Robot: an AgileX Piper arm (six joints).
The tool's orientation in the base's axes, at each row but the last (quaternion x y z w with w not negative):
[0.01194, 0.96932, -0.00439, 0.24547]
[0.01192, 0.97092, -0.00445, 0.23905]
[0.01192, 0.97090, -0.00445, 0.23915]
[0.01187, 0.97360, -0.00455, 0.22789]
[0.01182, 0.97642, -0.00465, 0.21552]
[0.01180, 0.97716, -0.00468, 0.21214]
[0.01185, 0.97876, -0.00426, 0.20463]
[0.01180, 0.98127, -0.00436, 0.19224]
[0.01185, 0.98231, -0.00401, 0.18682]
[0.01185, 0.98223, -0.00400, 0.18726]
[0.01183, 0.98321, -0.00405, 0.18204]
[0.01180, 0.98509, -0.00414, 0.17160]
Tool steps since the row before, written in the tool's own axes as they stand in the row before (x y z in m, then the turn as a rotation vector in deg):
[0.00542, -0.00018, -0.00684, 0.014, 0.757, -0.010]
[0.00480, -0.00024, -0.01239, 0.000, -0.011, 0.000]
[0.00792, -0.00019, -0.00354, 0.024, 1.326, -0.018]
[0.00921, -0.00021, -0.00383, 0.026, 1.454, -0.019]
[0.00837, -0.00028, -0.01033, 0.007, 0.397, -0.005]
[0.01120, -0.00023, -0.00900, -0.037, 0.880, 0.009]
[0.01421, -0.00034, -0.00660, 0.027, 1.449, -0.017]
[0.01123, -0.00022, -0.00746, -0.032, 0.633, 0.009]
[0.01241, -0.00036, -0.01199, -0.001, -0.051, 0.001]
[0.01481, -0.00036, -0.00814, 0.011, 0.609, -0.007]
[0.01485, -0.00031, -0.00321, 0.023, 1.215, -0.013]
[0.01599, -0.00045, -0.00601, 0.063, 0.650, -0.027]
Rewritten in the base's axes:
[-0.00802, 0.00003, 0.00344, 0.002, 0.757, 0.000]
[-0.01001, 0.00004, 0.00875, 0.000, -0.011, 0.000]
[-0.00866, 0.00003, -0.00054, 0.004, 1.326, 0.001]
[-0.00996, 0.00004, -0.00066, 0.005, 1.454, 0.000]
[-0.01194, 0.00004, 0.00585, 0.002, 0.397, 0.000]
[-0.01392, 0.00013, 0.00355, 0.059, 0.879, 0.004]
[-0.01567, 0.00005, 0.00035, 0.005, 1.449, 0.000]
[-0.01322, 0.00012, 0.00267, 0.049, 0.632, 0.001]
[-0.01595, 0.00006, 0.00660, 0.000, -0.051, 0.000]
[-0.01677, 0.00006, 0.00212, 0.002, 0.609, 0.000]
[-0.01502, 0.00005, -0.00232, 0.004, 1.215, -0.001]
[-0.01709, -0.00003, 0.00025, -0.052, 0.652, 0.001]

